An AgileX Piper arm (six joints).
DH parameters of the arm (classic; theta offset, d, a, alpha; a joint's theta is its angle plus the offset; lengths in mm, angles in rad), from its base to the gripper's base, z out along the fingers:
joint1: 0 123 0 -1.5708
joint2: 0.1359 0 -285.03 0
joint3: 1.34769 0 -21.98 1.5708
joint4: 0 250.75 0 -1.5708
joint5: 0 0 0 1.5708
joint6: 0 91 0 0
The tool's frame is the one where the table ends.
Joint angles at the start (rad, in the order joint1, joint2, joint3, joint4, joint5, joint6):
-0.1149 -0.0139 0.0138 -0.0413 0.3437 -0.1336
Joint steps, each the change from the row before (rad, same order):
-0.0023 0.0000 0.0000 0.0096 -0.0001 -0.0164
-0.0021 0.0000 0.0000 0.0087 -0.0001 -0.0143
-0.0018 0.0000 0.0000 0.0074 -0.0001 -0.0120
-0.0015 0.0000 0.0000 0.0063 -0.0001 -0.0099
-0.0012 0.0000 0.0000 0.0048 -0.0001 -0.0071
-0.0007 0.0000 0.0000 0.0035 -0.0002 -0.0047
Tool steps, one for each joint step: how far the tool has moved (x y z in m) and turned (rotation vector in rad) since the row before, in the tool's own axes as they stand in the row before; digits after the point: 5 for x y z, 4 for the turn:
-0.00003 0.00017 0.00000 -0.0010 -0.0002 -0.0068
-0.00003 0.00015 0.00000 -0.0009 -0.0002 -0.0056
-0.00003 0.00013 0.00000 -0.0007 -0.0002 -0.0046
-0.00003 0.00011 0.00000 -0.0006 -0.0002 -0.0036
-0.00002 0.00008 0.00000 -0.0004 -0.0002 -0.0023
-0.00003 0.00007 0.00000 -0.0005 -0.0003 -0.0012

